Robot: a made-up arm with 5 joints. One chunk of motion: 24 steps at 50 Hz.
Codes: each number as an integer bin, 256 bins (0 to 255) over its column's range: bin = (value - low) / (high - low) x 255, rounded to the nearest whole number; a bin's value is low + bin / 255 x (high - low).
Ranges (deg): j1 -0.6..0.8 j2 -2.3..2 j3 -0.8..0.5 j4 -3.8..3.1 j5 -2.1..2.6
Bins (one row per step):
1: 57 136 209 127 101
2: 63 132 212 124 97
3: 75 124 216 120 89
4: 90 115 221 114 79
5: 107 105 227 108 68
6: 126 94 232 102 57
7: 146 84 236 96 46
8: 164 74 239 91 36
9: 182 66 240 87 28
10: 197 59 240 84 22
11: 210 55 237 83 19
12: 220 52 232 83 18
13: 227 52 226 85 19
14: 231 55 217 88 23
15: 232 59 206 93 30
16: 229 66 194 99 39
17: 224 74 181 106 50
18: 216 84 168 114 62
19: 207 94 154 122 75
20: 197 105 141 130 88
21: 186 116 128 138 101
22: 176 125 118 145 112
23: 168 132 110 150 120
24: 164 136 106 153 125
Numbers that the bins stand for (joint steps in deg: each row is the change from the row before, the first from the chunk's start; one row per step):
1: -0.287 -0.007 0.265 -0.364 -0.238
2: -0.254 -0.074 0.281 -0.445 -0.312
3: -0.188 -0.209 0.301 -0.553 -0.460
4: -0.106 -0.361 0.327 -0.715 -0.644
5: -0.013 -0.529 0.357 -0.878 -0.847
6: 0.092 -0.715 0.383 -1.040 -1.049
7: 0.202 -0.884 0.403 -1.202 -1.252
8: 0.300 -1.052 0.418 -1.338 -1.436
9: 0.399 -1.187 0.424 -1.446 -1.584
10: 0.482 -1.305 0.424 -1.527 -1.695
11: 0.553 -1.373 0.408 -1.554 -1.750
12: 0.608 -1.423 0.383 -1.554 -1.768
13: 0.646 -1.423 0.352 -1.500 -1.750
14: 0.668 -1.373 0.306 -1.419 -1.676
15: 0.674 -1.305 0.250 -1.284 -1.547
16: 0.657 -1.187 0.189 -1.121 -1.381
17: 0.630 -1.052 0.123 -0.932 -1.178
18: 0.586 -0.884 0.056 -0.715 -0.957
19: 0.536 -0.715 -0.015 -0.499 -0.718
20: 0.482 -0.529 -0.081 -0.282 -0.478
21: 0.421 -0.344 -0.147 -0.066 -0.238
22: 0.366 -0.192 -0.198 0.124 -0.036
23: 0.322 -0.074 -0.239 0.259 0.112
24: 0.300 -0.007 -0.260 0.340 0.204

